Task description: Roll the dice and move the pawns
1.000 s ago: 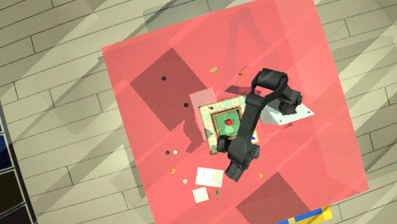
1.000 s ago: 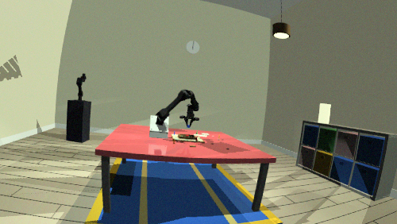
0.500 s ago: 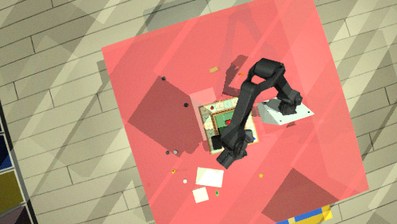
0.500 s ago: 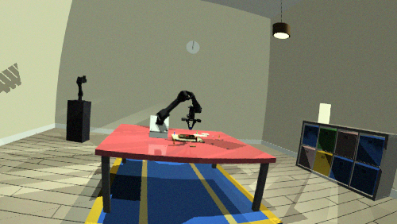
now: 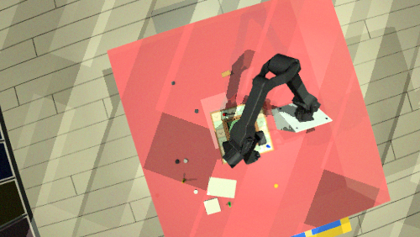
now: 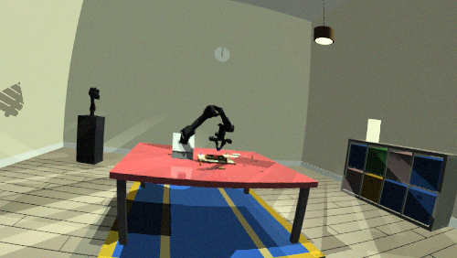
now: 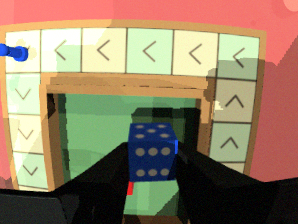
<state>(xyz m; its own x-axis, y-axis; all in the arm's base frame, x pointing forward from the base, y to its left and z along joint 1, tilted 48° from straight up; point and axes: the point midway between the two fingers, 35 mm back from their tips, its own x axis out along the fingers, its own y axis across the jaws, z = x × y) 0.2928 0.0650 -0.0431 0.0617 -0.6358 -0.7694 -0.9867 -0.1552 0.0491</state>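
My gripper tip is now 150 mm to the left of the red pawn, 60 mm short of it and 60 mm above it. The rest, counted from my gripper tip: tan block: 370 mm to the right, 80 mm below, 10 mm ahead; then green tray: 80 mm below, 40 mm to the right, 20 mm behind; then blue pawn: 140 mm behind, 60 mm below, 50 mm to the left.
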